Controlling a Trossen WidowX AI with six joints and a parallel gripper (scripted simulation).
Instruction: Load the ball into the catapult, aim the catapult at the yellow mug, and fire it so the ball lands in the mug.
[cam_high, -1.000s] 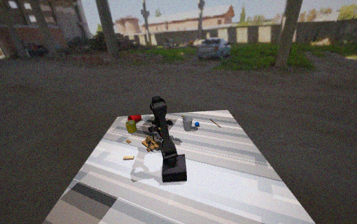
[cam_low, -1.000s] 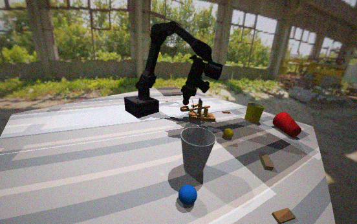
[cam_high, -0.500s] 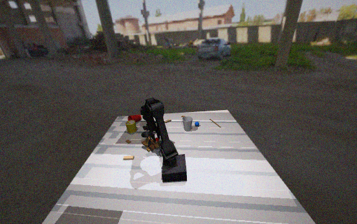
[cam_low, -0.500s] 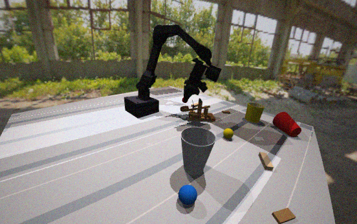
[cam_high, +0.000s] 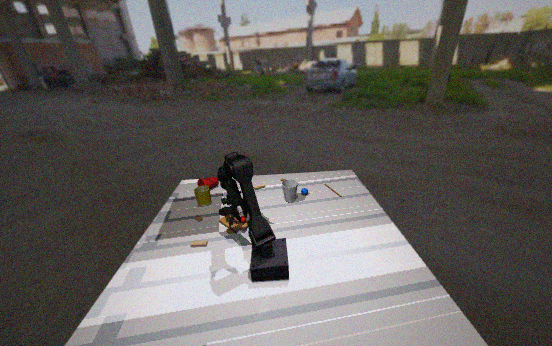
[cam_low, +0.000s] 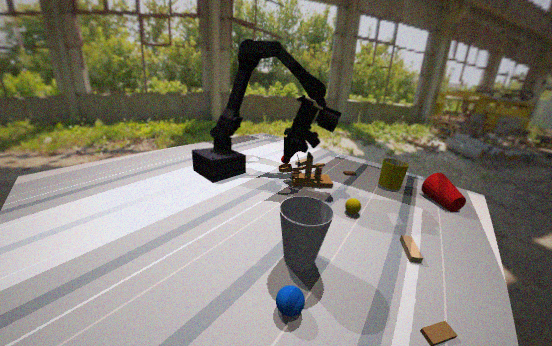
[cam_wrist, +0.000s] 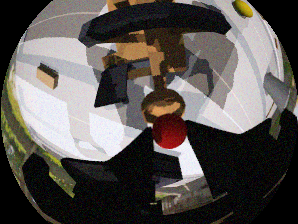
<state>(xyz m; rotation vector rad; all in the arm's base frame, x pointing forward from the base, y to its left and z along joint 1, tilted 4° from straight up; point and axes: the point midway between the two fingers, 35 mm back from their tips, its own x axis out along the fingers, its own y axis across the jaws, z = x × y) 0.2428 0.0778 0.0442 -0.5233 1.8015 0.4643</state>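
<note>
My gripper tip is 1 cm below the small red ball. From my gripper tip the other things lie so: catapult 4 cm to the left, 4 cm ahead, 3 cm below; yellow ball 26 cm ahead, 6 cm below, 5 cm to the right; grey cup 30 cm to the right, 22 cm ahead, 5 cm below.
</note>
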